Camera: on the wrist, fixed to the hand. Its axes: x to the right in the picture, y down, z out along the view.
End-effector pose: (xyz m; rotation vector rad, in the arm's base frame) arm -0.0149 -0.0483 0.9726 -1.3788 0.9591 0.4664
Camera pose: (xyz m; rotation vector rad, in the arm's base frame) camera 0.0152 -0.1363 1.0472 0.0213 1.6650 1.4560
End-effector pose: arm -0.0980 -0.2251 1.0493 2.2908 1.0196 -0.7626
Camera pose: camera -0.1525 -0.1330 1.1018 2.2950 -1.0950 -0.4632
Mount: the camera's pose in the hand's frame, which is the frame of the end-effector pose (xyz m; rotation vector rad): -0.0204 -0.0847 -0.0814 0.3737 -0.2545 1.5624
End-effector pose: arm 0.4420 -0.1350 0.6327 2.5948 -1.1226 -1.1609
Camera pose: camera 0.5379 -0.0768 0.6731 0.8540 -2.6800 -0.7819
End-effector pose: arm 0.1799 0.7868 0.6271 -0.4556 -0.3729 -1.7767
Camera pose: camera 0.0934 0.7859 0.5451 -0.4760 -0.3420 -0.1262
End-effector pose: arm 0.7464 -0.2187 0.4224 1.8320 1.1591 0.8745
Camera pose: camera 0.6369 -0.1938 0.3823 -2.8144 0.5417 -1.0769
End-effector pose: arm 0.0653 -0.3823 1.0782 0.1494 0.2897 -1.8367
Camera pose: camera -0.0139 -0.3191 1.0153 0.2849 -0.3216 -0.3154
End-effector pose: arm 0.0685 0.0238 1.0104 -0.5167 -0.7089 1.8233
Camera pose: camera 0.1858 0.0450 1.0092 0.5143 -0.0405 -2.7597
